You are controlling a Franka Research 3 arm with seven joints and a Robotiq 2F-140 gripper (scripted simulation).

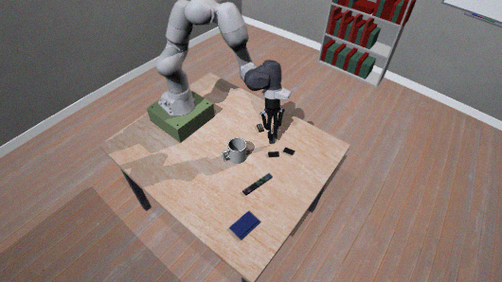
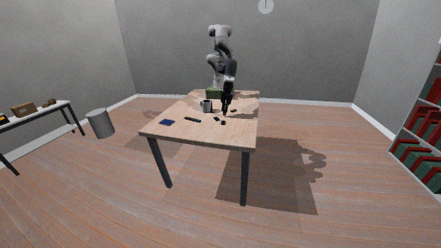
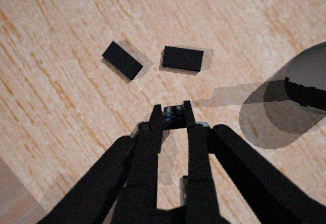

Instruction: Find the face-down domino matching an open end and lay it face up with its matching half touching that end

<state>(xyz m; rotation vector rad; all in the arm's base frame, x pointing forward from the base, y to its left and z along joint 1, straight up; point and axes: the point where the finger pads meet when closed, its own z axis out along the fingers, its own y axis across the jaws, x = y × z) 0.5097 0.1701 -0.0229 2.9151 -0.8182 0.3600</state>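
Right now the black domino is 40 mm below my hand. Also, from my hand: blue book (180 mm ahead, 470 mm to the right, 80 mm below); grey mug (90 mm behind, 190 mm to the right, 40 mm below).
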